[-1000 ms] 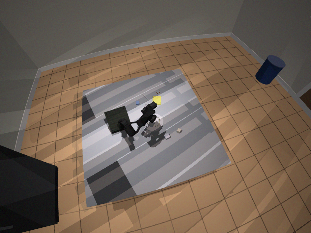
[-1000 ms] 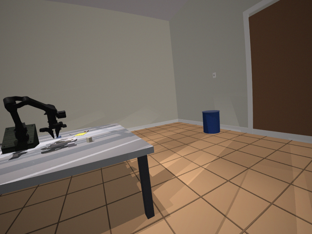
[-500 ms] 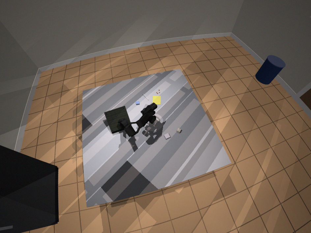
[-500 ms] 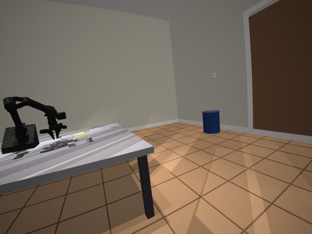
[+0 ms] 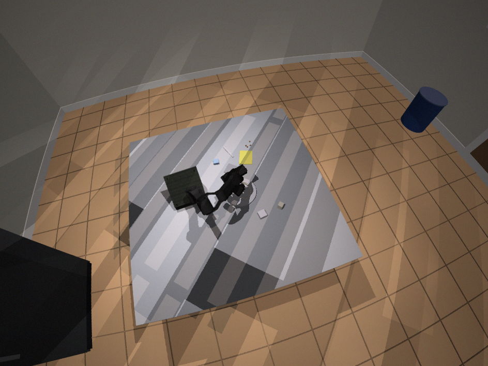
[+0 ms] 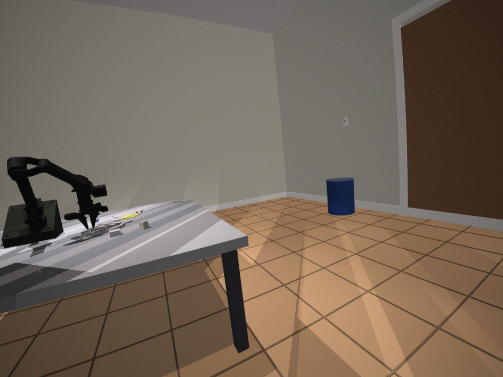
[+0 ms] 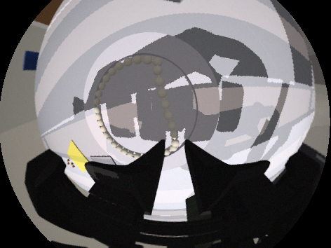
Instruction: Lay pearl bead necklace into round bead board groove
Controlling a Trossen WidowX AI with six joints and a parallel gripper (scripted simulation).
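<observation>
Now: the round bead board 60 mm ahead of my gripper tip and 10 mm below it. The rest, counted from my gripper tip: grey card: 180 mm to the left, 70 mm ahead, 20 mm below; then blue block: 280 mm to the left, 20 mm behind, 10 mm below; then white block: 200 mm to the right, 120 mm ahead.
</observation>
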